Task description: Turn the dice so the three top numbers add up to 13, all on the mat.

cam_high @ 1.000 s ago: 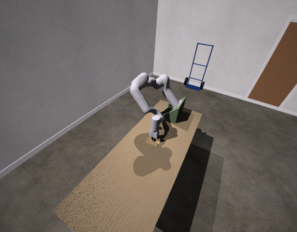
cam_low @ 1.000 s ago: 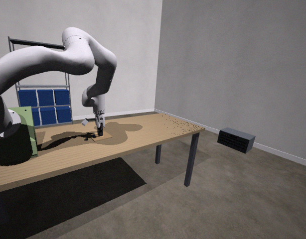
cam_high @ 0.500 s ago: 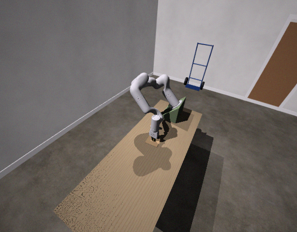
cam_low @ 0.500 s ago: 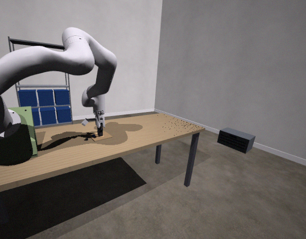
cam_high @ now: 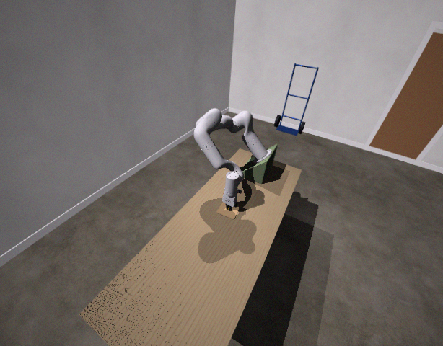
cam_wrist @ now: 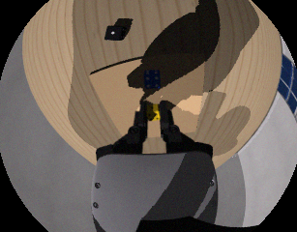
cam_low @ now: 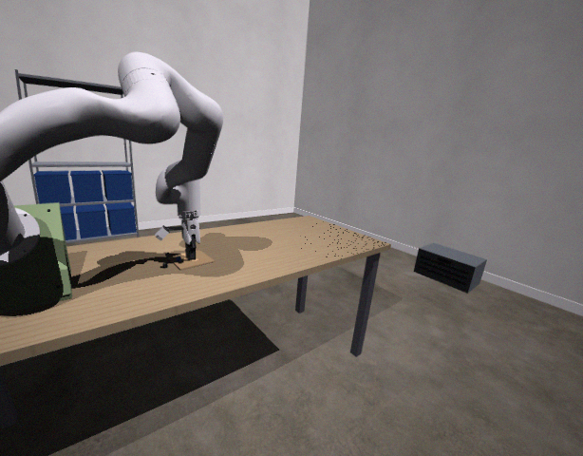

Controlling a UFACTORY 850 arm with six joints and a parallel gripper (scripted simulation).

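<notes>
My hand is 10 mm above the yellow die. Round my hand: black die: 100 mm behind, 30 mm to the right, 20 mm below; blue die: 50 mm behind, 10 mm below; tan mat: 20 mm below.
</notes>
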